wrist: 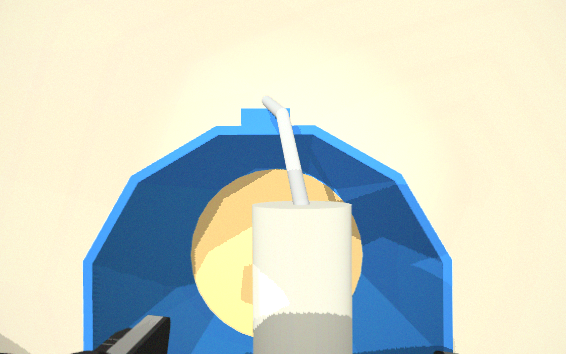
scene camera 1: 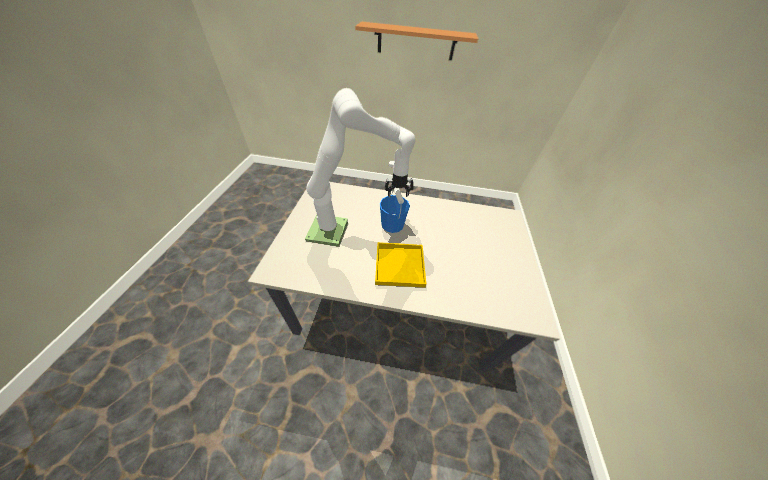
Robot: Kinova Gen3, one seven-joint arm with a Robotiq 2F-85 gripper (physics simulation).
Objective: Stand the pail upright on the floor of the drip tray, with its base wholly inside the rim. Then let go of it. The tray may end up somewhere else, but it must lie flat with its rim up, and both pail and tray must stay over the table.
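Frame: origin at the arm's base, x ahead, y left, z up, level; centimetres.
Where they show: gripper, fingertip midpoint: (scene camera 1: 398, 196); arm's base, link origin: (scene camera 1: 328, 224).
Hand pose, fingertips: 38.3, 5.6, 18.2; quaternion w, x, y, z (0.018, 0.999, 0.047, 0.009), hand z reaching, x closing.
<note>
Each offset is from my fingertips to the top centre of the thing, as dx, dy, dz. Level surfaces: height alone.
The blue pail {-1.3, -0.3, +2.3} (scene camera 1: 393, 217) (wrist: 150, 215) stands upright on the table, behind the tray in the scene view. A white paint roller {+0.2, +0.0, +2.3} (scene camera 1: 399, 197) (wrist: 302, 260) with a thin bent handle sits in its mouth, and a tan-yellow round surface shows inside the pail. The yellow drip tray {+1.8, -30.2, -18.0} (scene camera 1: 400, 284) lies flat with its rim up, apart from the pail; it does not show in the wrist view. My gripper (scene camera 1: 398, 193) (wrist: 300, 345) is open and points down at the pail's mouth, close to the roller. The lower part of the pail's mouth is cut off in the wrist view.
The pale table {dz -21.3} (scene camera 1: 481, 254) extends to the right of the pail and tray. The arm's green base plate (scene camera 1: 314, 237) is at the table's left side. An orange wall shelf (scene camera 1: 416, 31) is high on the back wall.
</note>
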